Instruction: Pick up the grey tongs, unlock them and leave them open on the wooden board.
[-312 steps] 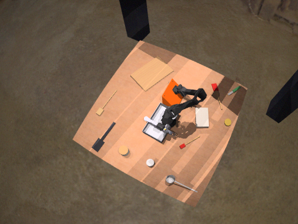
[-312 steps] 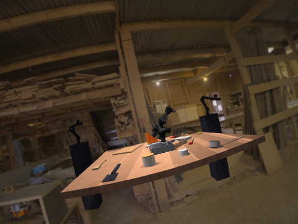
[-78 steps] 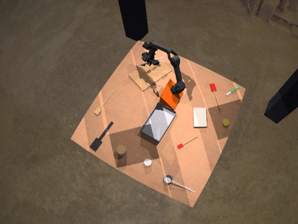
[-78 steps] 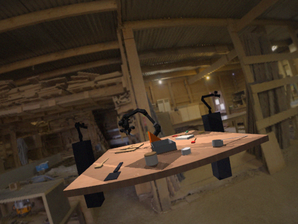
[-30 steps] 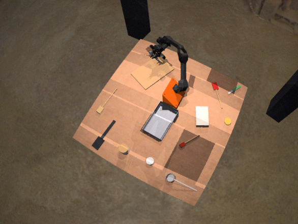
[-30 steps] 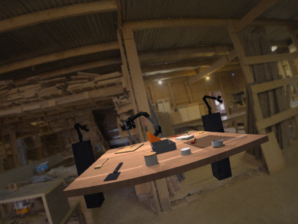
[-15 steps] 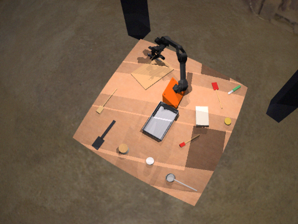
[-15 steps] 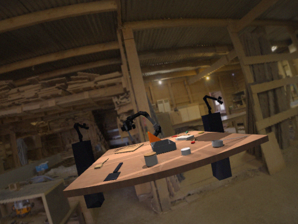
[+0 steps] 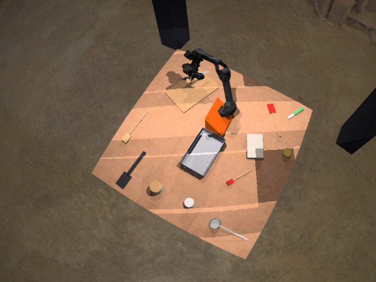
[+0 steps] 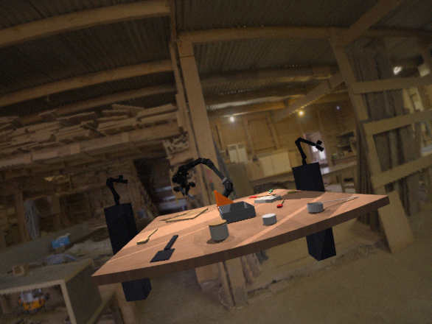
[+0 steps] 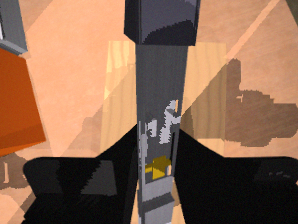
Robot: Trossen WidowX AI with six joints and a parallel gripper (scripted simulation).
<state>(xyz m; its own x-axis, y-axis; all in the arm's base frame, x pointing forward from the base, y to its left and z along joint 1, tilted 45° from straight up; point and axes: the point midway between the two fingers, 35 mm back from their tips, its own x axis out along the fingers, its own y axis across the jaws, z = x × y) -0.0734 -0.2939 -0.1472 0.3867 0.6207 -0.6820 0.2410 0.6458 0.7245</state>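
Right now the yellow lock piece is 20 mm behind my gripper tip and 30 mm above it. Also, from my gripper tip: grey roasting tin (370 mm ahead, 350 mm to the left, 140 mm below); wooden board (20 mm behind, 160 mm below); white block (130 mm ahead, 640 mm to the left, 160 mm below).
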